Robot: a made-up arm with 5 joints.
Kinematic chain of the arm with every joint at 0, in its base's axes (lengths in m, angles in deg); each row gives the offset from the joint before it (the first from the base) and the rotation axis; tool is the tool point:
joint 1: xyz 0 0 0.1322 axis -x
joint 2: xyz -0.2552 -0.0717 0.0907 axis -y
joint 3: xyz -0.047 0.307 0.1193 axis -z
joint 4: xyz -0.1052 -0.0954 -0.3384 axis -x
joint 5: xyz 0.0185 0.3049 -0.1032 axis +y
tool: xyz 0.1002 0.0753 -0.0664
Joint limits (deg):
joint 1: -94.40..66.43
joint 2: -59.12..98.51
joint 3: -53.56..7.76
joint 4: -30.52..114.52
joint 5: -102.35..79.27
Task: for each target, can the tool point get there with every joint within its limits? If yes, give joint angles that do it. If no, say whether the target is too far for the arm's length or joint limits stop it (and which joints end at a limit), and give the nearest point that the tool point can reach.
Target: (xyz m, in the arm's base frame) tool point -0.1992 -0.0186 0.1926
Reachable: no: joint limits stop it (at a limit: joint 1, joint 2, joint 3, joint 4, joint 5) | nearest point -0.1992 0.1334 0.4791 | short by 0.324 m
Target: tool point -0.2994 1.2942 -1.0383
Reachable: no: too far | nearest point -0.2736 0.4836 -0.3051 | short by 1.093 m
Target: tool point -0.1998 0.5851 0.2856
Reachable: yes | joints -72.26 16.71 -34.13 33.33 16.97
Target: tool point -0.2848 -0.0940 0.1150
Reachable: no: joint limits stop it (at a limit: joint 4) | nearest point -0.3357 -0.4235 0.0547 | short by 0.339 m
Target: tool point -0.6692 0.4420 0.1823
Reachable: yes | joints -23.93 -44.41 -30.29 30.99 -64.82
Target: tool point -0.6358 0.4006 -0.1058
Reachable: yes | joints -15.84 -36.69 -24.36 49.17 -35.58
